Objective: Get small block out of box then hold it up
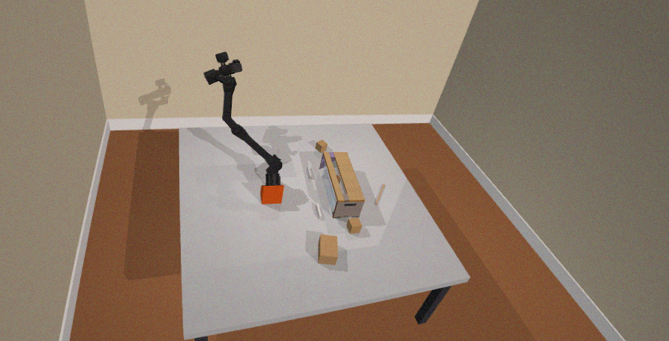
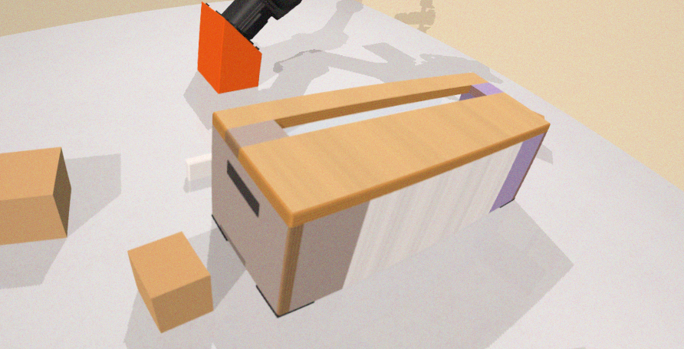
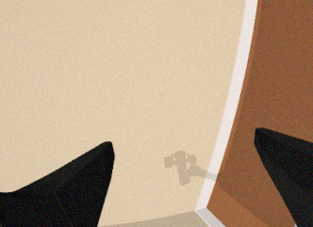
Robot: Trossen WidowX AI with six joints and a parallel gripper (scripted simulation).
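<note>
The small tan block is 670 mm to the right of my gripper tip, 440 mm ahead of it and 320 mm below it. The rest, counted from my gripper tip: box (680 mm to the right, 430 mm ahead, 350 mm below); thin stick (770 mm to the right, 700 mm ahead, 410 mm below); larger tan block (1050 mm to the right, 380 mm below, 230 mm ahead).
</note>
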